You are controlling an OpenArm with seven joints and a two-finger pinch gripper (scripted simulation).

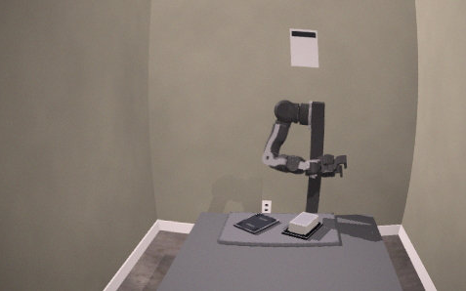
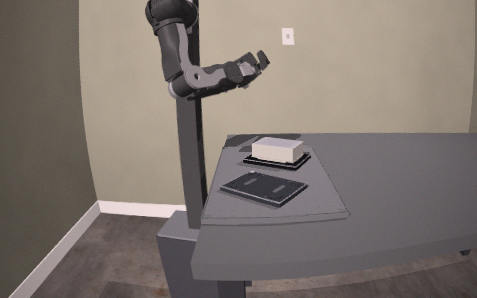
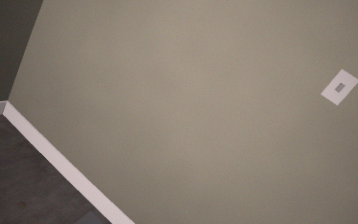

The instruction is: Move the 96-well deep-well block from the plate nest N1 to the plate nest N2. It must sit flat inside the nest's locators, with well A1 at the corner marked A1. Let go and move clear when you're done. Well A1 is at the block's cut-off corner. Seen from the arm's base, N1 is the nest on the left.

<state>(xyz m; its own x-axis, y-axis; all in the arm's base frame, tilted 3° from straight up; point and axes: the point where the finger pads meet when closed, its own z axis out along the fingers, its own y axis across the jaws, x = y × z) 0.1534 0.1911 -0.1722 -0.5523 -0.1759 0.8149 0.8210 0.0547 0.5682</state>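
Right now my hand is 110 mm short of the white deep-well block, 160 mm to the left of it and 230 mm above it. Also, from my hand: plate nest N1 (110 mm ahead, 160 mm to the right, 250 mm below); A1 mark (60 mm ahead, 290 mm to the right, 250 mm below); plate nest N2 (100 mm ahead, 370 mm to the right, 250 mm below).
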